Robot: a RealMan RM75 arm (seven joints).
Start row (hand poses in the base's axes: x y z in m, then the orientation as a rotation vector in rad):
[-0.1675 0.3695 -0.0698 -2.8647 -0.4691 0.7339]
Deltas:
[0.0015 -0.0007 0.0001 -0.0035 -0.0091 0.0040]
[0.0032 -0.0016 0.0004 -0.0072 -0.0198 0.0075]
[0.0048 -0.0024 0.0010 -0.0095 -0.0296 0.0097]
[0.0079 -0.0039 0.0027 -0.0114 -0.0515 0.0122]
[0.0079 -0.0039 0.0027 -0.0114 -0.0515 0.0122]
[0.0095 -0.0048 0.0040 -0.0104 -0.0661 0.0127]
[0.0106 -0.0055 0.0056 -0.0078 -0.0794 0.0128]
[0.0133 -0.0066 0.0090 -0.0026 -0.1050 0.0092]
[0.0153 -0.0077 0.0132 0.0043 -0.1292 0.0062]
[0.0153 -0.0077 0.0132 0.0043 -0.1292 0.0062]
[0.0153 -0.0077 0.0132 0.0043 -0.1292 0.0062]
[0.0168 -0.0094 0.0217 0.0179 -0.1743 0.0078]
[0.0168 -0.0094 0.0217 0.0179 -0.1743 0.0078]
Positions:
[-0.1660 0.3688 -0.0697 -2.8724 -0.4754 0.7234]
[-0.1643 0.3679 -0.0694 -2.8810 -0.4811 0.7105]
[-0.1627 0.3671 -0.0688 -2.8878 -0.4850 0.6981]
[-0.1596 0.3656 -0.0671 -2.8999 -0.4911 0.6683]
[-0.1596 0.3656 -0.0671 -2.8999 -0.4911 0.6683]
[-0.1580 0.3647 -0.0658 -2.9058 -0.4940 0.6472]
[-0.1569 0.3640 -0.0642 -2.9094 -0.4964 0.6272]
[-0.1542 0.3629 -0.0608 -2.9159 -0.4954 0.5879]
[-0.1522 0.3618 -0.0566 -2.9197 -0.4955 0.5500]
[-0.1522 0.3618 -0.0566 -2.9197 -0.4955 0.5500]
[-0.1522 0.3618 -0.0566 -2.9197 -0.4955 0.5500]
[-0.1507 0.3601 -0.0481 -2.9248 -0.5062 0.4802]
[-0.1507 0.3601 -0.0481 -2.9248 -0.5062 0.4802]

